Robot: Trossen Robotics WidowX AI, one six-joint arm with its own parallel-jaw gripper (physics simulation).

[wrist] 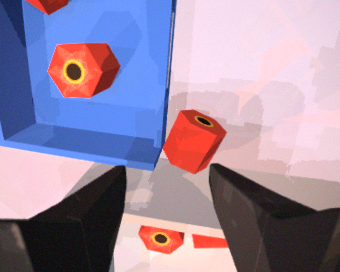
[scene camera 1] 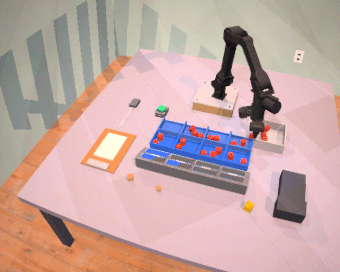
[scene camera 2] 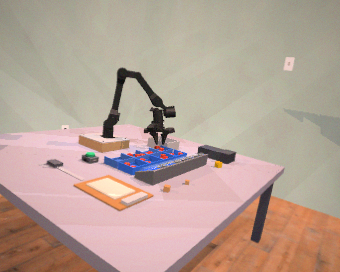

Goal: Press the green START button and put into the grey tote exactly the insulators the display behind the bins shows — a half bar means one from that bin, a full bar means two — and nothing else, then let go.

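The open gripper [scene camera 1: 256, 135] [scene camera 2: 160, 143] [wrist: 168, 168] is over the gap between the blue bins [scene camera 1: 171, 151] [scene camera 2: 119, 164] [wrist: 90, 156] and the grey tote [scene camera 1: 270, 145] [scene camera 2: 174, 143], with nothing between its fingers. A red insulator [wrist: 194, 142] leans outside the bin corner, beyond the fingertips in the wrist view. Red insulators [scene camera 1: 265, 133] [wrist: 161, 239] lie in the tote, partly hidden by the arm. Another insulator [wrist: 82, 70] lies in the nearest bin. The display [scene camera 1: 192, 178] [scene camera 2: 172, 171] shows a full blue bar, then a half bar; its other two windows show no blue. The START button [scene camera 1: 161, 108] [scene camera 2: 90, 154] is green.
A dark box [scene camera 1: 290, 195] [scene camera 2: 216, 153] stands right of the display. A yellow cube [scene camera 1: 248, 206] [scene camera 2: 218, 164] and two small orange blocks [scene camera 1: 130, 177] [scene camera 2: 167, 188] lie in front. An orange clipboard [scene camera 1: 126, 148] [scene camera 2: 87, 186] and a dark grey object [scene camera 1: 134, 102] [scene camera 2: 55, 163] lie left.
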